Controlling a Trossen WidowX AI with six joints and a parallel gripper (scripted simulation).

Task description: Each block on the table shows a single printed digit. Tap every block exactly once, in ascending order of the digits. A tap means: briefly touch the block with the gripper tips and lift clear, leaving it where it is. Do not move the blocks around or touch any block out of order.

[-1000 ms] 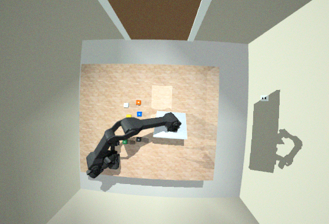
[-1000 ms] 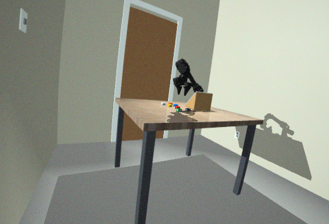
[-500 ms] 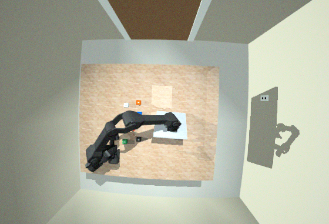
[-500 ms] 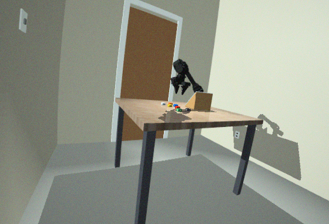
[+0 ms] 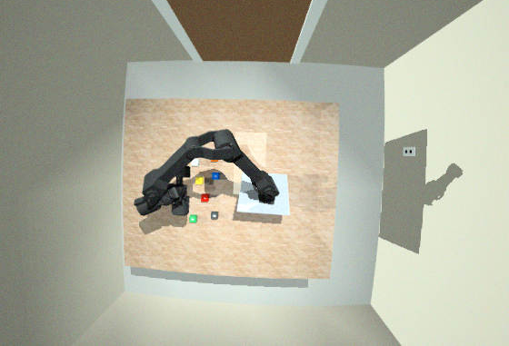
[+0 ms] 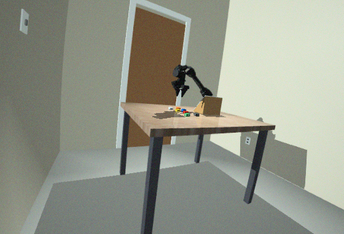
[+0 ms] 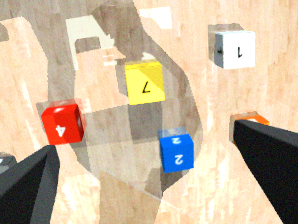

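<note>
The black block lies 15 cm to the left of my gripper tip, 12 cm below it and 10 cm behind it. The rest, counted from my gripper tip: blue block: 12 cm below, 8 cm behind, 4 cm to the right; red block: 12 cm below, 7 cm to the left, 4 cm behind; yellow block: 12 cm below, 1 cm to the right.
</note>
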